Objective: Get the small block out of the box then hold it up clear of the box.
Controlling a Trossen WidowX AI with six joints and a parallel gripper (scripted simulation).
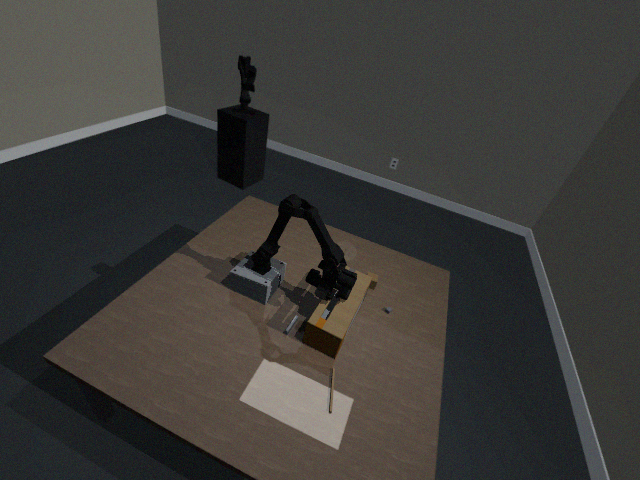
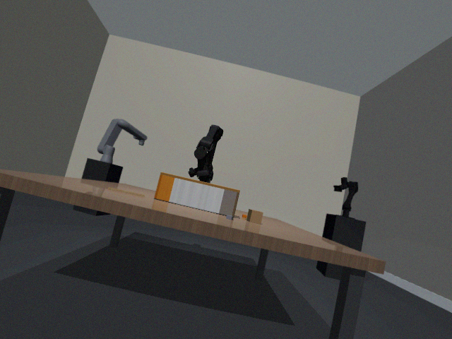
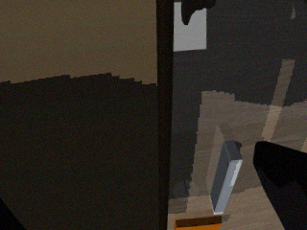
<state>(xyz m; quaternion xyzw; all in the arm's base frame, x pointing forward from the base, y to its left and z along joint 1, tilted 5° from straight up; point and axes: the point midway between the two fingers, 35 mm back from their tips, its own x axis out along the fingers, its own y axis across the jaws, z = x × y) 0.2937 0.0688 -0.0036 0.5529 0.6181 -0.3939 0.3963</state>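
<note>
Right now the long tan box is 4 cm ahead of my gripper tip, 3 cm below it and 2 cm to the right of it. Also, from my gripper tip: wooden stick: 32 cm to the right, 21 cm ahead, 9 cm below; tan block: 5 cm ahead, 4 cm to the left; small grey block: 26 cm ahead, 16 cm to the left, 8 cm below.
</note>
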